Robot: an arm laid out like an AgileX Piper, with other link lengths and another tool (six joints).
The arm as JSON. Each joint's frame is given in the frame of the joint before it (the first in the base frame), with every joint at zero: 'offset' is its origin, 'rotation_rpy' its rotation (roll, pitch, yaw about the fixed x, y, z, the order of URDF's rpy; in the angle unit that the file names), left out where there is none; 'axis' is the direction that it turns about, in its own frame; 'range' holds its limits. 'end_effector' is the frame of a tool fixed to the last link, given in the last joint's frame.
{
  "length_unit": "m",
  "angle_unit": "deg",
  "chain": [
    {
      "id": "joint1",
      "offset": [
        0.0,
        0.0,
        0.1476
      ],
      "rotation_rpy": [
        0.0,
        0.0,
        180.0
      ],
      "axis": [
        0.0,
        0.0,
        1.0
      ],
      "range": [
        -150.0,
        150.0
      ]
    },
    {
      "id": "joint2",
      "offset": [
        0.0,
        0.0,
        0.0
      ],
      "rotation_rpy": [
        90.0,
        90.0,
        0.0
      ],
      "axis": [
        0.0,
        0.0,
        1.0
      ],
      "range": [
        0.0,
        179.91
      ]
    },
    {
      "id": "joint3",
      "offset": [
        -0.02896,
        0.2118,
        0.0
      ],
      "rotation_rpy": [
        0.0,
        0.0,
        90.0
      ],
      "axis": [
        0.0,
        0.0,
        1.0
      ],
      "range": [
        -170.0,
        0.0
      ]
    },
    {
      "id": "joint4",
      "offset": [
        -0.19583,
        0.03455,
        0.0
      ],
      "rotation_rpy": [
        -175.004,
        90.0,
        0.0
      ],
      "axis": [
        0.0,
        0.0,
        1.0
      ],
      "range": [
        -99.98,
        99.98
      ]
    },
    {
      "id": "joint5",
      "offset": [
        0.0,
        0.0,
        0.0
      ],
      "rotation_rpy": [
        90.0,
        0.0,
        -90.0
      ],
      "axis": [
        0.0,
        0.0,
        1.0
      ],
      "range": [
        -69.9,
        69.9
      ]
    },
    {
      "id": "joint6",
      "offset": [
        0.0,
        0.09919,
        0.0
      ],
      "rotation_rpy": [
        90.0,
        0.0,
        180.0
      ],
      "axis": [
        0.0,
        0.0,
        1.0
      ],
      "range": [
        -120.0,
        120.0
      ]
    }
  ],
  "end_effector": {
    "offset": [
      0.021,
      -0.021,
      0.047
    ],
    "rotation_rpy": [
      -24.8,
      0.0,
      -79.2
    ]
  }
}
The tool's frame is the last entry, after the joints.
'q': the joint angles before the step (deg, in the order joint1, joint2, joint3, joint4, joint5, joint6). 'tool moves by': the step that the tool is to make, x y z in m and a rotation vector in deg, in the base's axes. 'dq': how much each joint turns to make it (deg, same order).
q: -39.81, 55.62, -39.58, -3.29, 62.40, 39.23
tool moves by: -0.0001, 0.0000, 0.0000, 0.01, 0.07, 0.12
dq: 0.00, 0.02, -0.01, 0.00, 0.05, -0.13
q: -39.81, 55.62, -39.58, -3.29, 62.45, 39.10
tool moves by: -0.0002, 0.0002, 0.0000, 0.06, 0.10, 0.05
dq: 0.03, 0.00, -0.01, -0.01, 0.12, -0.02
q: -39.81, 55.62, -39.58, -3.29, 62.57, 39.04
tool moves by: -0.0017, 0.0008, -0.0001, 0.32, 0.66, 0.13
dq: -0.02, 0.00, 0.00, -0.12, 0.71, -0.18
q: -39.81, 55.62, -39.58, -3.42, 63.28, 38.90
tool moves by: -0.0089, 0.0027, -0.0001, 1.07, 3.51, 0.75
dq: -0.01, 0.01, 0.01, -1.21, 3.33, -0.78
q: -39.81, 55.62, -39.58, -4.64, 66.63, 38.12
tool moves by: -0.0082, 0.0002, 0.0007, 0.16, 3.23, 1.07
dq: -0.03, -0.03, 0.00, -1.73, 2.54, -1.03
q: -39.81, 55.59, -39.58, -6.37, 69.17, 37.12
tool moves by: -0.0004, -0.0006, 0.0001, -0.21, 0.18, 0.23
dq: 0.01, 0.00, 0.00, -0.25, -0.02, -0.18
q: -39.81, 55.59, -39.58, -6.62, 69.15, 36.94
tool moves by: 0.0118, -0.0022, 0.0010, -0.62, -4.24, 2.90
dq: 0.00, -0.02, -0.46, 2.89, -3.46, -3.21
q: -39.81, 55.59, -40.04, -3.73, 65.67, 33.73
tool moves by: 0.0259, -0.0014, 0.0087, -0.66, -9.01, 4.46
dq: 0.35, 0.20, -2.22, 6.99, -5.37, -5.49
